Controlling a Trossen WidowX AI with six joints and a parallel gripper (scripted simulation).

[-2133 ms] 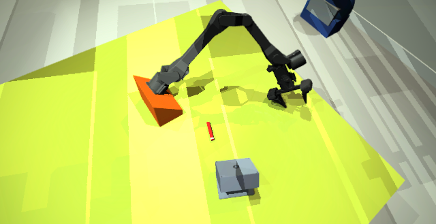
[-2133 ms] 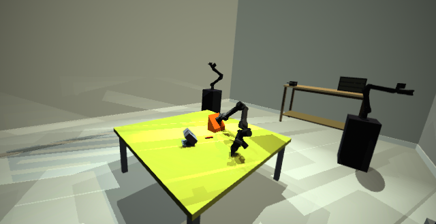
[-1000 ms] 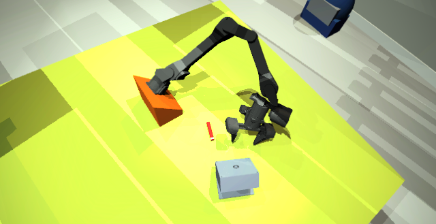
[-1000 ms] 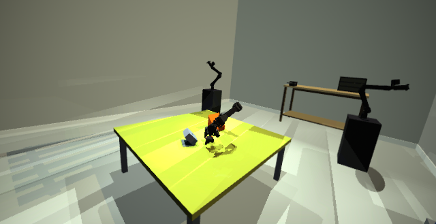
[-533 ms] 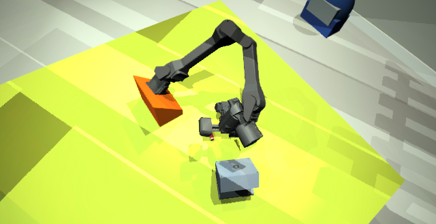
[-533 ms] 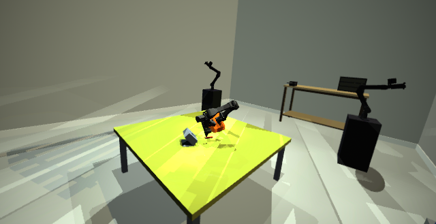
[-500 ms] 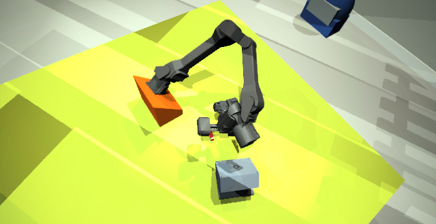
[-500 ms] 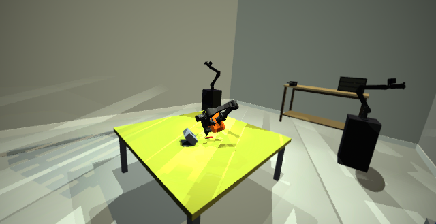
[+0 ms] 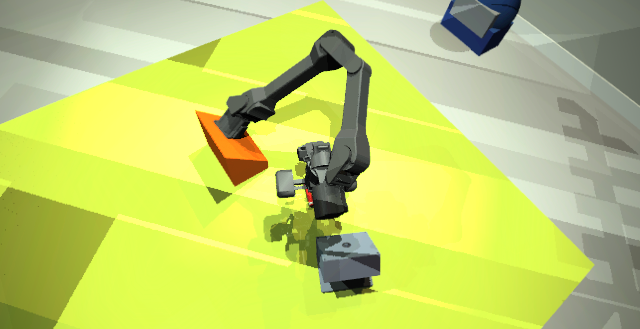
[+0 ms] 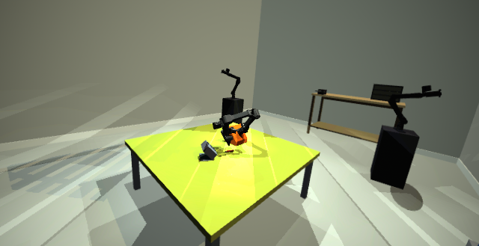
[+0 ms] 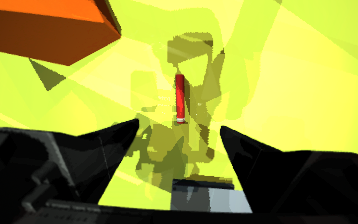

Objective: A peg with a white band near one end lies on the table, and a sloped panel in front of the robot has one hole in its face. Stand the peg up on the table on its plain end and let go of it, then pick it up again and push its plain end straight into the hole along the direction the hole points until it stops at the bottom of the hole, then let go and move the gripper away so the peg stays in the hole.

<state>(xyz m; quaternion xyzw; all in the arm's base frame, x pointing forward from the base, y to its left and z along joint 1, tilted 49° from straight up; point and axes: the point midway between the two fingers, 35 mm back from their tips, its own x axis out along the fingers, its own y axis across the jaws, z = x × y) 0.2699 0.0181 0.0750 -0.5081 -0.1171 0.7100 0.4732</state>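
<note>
Now: gripper tip 70 mm above the red peg. The rest, counted from my gripper tip: grey sloped panel 180 mm ahead, 40 mm to the right, 10 mm below.
</note>
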